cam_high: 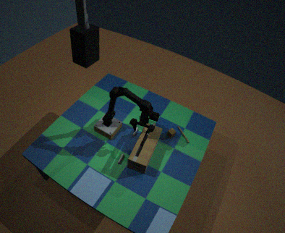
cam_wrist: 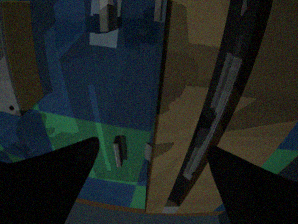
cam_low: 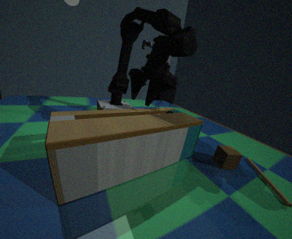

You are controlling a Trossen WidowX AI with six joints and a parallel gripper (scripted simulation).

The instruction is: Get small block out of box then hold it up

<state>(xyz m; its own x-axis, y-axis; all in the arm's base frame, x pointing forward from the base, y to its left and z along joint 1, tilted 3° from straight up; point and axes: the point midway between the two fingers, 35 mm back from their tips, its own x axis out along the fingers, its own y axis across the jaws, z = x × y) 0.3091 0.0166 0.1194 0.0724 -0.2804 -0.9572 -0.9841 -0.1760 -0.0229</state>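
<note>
Now: gripper tip 6 cm above the dark object, 5 cm short of it and 3 cm to the left of it. From my gripper tip the other things lie so: brown block (26 cm to the left, 18 cm ahead, 12 cm below); then box (9 cm below, 4 cm to the right, 4 cm ahead).
</note>
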